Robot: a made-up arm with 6 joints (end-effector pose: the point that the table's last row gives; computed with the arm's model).
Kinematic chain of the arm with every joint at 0, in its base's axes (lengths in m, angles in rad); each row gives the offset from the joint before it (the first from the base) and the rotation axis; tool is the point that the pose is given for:
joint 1: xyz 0 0 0.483 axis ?
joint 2: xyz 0.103 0 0 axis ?
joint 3: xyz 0 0 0.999 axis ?
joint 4: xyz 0 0 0.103 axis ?
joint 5: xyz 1.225 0 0 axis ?
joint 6: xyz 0.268 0 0 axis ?
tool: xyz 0 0 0
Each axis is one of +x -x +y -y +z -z.
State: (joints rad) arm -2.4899 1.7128 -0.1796 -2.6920 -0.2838 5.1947
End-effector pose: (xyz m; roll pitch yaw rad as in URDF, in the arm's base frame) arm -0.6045 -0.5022 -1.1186 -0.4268 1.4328 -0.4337
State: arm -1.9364 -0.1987 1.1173 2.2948 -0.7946 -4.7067
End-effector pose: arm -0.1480 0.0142 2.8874 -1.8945 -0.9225 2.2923
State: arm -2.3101 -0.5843 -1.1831 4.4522 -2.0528 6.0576
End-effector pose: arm -0.2035 -0.5637 0.8314 2.2619 -0.4663 -0.4505
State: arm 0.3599 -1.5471 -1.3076 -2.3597 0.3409 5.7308
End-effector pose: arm 0.5186 0.1277 0.8955 2.9400 0.0069 0.1221
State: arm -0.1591 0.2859 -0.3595 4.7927 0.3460 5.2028
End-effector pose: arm 1.5961 -0.3479 0.6410 2.3307 0.5754 -0.5738
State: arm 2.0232 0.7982 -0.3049 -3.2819 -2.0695 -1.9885
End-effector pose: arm -0.6754 1.4650 0.3528 -1.0430 -0.9596 1.8075
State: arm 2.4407 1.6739 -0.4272 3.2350 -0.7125 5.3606
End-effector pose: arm -0.4797 0.3834 -0.9918 -1.9665 1.3808 2.7695
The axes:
joint 1: +z
joint 2: +y
joint 3: -y
joint 4: -x
joint 5: -y
joint 6: -x

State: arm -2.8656 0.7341 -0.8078 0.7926 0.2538 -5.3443
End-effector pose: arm -0.9157 -0.3092 -0.2548 -1.0148 1.2960 -2.1463
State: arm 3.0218 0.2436 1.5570 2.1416 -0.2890 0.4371
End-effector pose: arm -0.5698 0.1333 2.9223 -1.4168 -1.3099 1.8285
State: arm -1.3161 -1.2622 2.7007 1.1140 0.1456 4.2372
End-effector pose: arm -0.4137 1.7275 -0.3863 -2.3635 0.8755 1.6208
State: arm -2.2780 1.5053 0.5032 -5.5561 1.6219 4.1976
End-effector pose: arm -1.1690 -1.6416 -0.3091 1.6744 -0.4610 -1.4431
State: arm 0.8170 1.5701 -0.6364 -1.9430 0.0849 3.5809
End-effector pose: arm 0.2155 0.1987 -0.7731 1.6050 0.9002 -2.1971
